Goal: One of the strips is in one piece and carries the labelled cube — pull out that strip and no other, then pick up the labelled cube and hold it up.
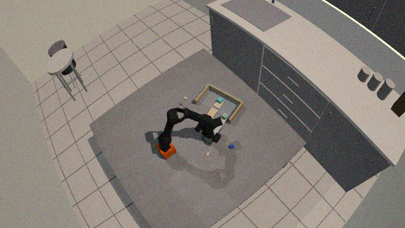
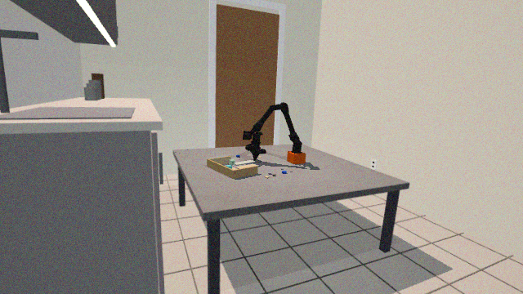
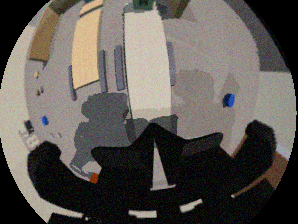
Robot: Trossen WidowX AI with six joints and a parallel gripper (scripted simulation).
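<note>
Right now my gripper tip is 10 cm short of the white strip and 1 cm to the right of it. Round my gripper tip: labelled cube (21 cm ahead, 1 cm to the left, 1 cm above).
</note>
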